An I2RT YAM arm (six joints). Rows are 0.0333 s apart.
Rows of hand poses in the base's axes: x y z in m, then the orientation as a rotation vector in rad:
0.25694, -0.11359, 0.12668, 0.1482, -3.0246, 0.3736
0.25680, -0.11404, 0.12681, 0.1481, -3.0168, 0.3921
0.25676, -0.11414, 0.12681, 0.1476, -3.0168, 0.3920
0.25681, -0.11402, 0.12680, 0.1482, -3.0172, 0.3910
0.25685, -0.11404, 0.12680, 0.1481, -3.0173, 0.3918
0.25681, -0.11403, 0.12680, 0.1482, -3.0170, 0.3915
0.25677, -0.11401, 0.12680, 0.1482, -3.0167, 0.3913
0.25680, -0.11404, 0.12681, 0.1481, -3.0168, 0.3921
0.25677, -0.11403, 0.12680, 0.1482, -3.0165, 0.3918
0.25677, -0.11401, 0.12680, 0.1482, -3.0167, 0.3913
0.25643, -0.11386, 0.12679, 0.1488, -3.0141, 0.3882
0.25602, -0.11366, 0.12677, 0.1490, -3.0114, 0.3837
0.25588, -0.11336, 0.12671, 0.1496, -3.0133, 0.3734
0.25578, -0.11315, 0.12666, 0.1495, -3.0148, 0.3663
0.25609, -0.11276, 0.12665, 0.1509, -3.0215, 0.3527
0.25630, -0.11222, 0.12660, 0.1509, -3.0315, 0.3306
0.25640, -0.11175, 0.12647, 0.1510, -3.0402, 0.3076
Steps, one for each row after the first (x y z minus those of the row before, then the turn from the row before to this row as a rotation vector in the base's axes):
-0.00014, -0.00045, 0.00013, -0.0129, 0.0048, 0.0001
-0.00004, -0.00010, 0.00000, 0.0000, 0.0000, -0.0003
0.00005, 0.00012, -0.00001, 0.0007, -0.0002, 0.0004
0.00004, -0.00002, 0.00000, -0.0005, -0.0002, 0.0000
-0.00004, 0.00001, 0.00000, 0.0002, 0.0003, 0.0000
-0.00004, 0.00002, 0.00000, 0.0001, 0.0003, 0.0000
0.00003, -0.00003, 0.00001, -0.0005, -0.0002, 0.0000
-0.00003, 0.00001, -0.00001, 0.0002, 0.0003, 0.0000
0.00000, 0.00002, 0.00000, 0.0003, -0.0001, 0.0000
-0.00034, 0.00015, -0.00001, 0.0017, 0.0031, 0.0000
-0.00041, 0.00020, -0.00002, 0.0026, 0.0034, -0.0003
-0.00014, 0.00030, -0.00006, 0.0069, -0.0003, 0.0001
-0.00010, 0.00021, -0.00005, 0.0048, -0.0004, -0.0003
0.00031, 0.00039, -0.00001, 0.0097, -0.0046, 0.0008
0.00021, 0.00054, -0.00005, 0.0154, -0.0068, -0.0002
0.00010, 0.00047, -0.00013, 0.0158, -0.0055, -0.0002

